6 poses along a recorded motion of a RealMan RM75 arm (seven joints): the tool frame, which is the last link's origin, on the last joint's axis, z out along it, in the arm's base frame.
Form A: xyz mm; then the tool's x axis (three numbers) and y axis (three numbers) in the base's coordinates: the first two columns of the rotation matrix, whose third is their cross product.
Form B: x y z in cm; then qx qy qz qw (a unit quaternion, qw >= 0). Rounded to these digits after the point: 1 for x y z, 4 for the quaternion.
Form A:
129, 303, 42, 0.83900, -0.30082, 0.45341, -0.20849, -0.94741, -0.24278
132, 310, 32, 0.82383, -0.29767, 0.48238, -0.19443, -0.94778, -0.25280
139, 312, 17, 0.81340, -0.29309, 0.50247, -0.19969, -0.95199, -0.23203
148, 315, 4, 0.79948, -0.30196, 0.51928, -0.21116, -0.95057, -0.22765
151, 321, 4, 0.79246, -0.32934, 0.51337, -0.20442, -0.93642, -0.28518
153, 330, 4, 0.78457, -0.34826, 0.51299, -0.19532, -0.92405, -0.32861
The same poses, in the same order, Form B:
12.9, 30.3, 4.2, -0.9545, 0.1334, -0.2504, 0.0922
13.2, 31.0, 3.2, -0.9500, 0.1295, -0.2670, 0.0966
13.9, 31.2, 1.7, -0.9485, 0.1299, -0.2765, 0.0845
14.8, 31.5, 0.4, -0.9452, 0.1357, -0.2861, 0.0793
15.1, 32.1, 0.4, -0.9405, 0.1419, -0.2892, 0.1080
15.3, 33.0, 0.4, -0.9356, 0.1452, -0.2943, 0.1299

